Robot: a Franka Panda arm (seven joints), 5 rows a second.
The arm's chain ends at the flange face. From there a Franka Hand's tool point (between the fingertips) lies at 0.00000 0.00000 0.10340 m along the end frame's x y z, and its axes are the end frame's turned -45 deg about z.
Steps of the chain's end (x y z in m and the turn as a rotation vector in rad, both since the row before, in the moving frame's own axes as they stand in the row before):
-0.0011, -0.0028, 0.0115, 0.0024, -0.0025, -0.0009
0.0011, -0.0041, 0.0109, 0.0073, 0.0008, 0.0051
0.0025, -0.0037, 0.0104, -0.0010, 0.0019, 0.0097
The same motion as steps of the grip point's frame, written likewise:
0.0012, -0.0031, 0.0115, 0.0035, -0.0001, -0.0009
0.0043, -0.0026, 0.0109, 0.0046, 0.0057, 0.0051
0.0044, -0.0006, 0.0104, -0.0021, 0.0006, 0.0097

